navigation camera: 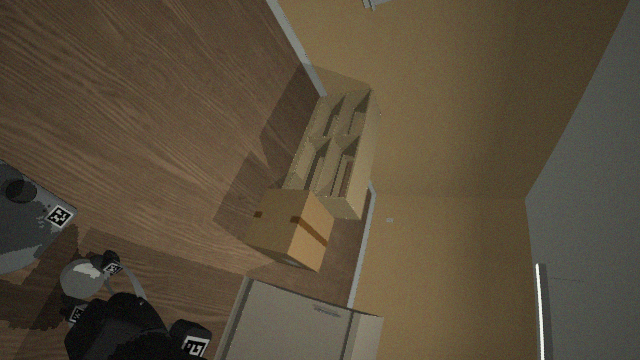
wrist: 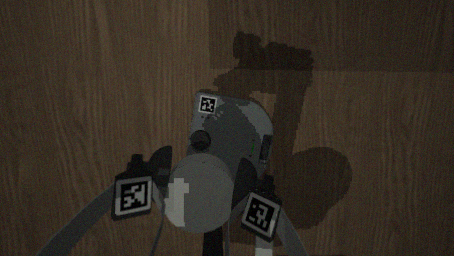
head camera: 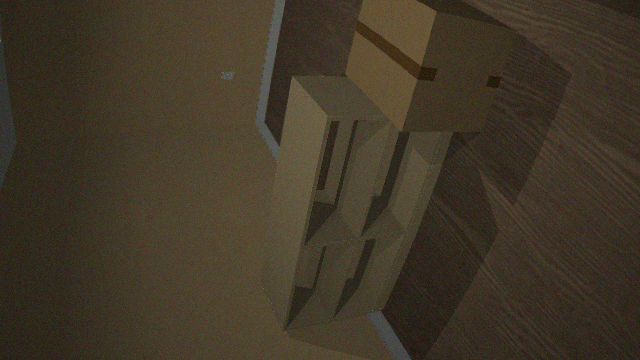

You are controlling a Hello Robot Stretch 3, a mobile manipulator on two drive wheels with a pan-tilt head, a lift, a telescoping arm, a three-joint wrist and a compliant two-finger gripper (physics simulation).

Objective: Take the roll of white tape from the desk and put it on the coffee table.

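Frame: origin at the robot's base, x ahead, y left, z up, level; metres.
Seen in the pictures: gripper, between the fingertips: (navigation camera: 87, 278) (wrist: 204, 170); robot's base, origin of its link: (navigation camera: 21, 190) (wrist: 203, 132).
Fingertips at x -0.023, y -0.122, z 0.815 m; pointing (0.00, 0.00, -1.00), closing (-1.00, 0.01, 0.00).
Offsets run from my fingertips to a thing's middle. "*": to the spot under its first point.
The roll of white tape @(dx +0.000, dy +0.010, dz +0.015 m) (navigation camera: 79, 283) (wrist: 202, 200) looks like a pale grey-white round disc with a brighter patch on one side. My gripper (navigation camera: 93, 281) (wrist: 204, 170) is shut on it, with one fingertip at each side of the roll in the wrist view. In that view the roll is in front of part of my own base (wrist: 232, 125) (navigation camera: 25, 232), above the wood floor. Neither the desk nor the coffee table can be made out for certain in these views.
A beige open shelf unit (head camera: 300, 160) (navigation camera: 368, 160) stands by the tan wall. A cardboard box @(dx +0.674, dy -1.163, dz -0.612 m) (head camera: 460, 85) (navigation camera: 275, 225) with brown tape is at its end. A pale cabinet-like piece @(* dx +0.062, dy -1.102, dz -0.277 m) (navigation camera: 292, 325) with a handle is at the bottom of the navigation view, near my wrist.
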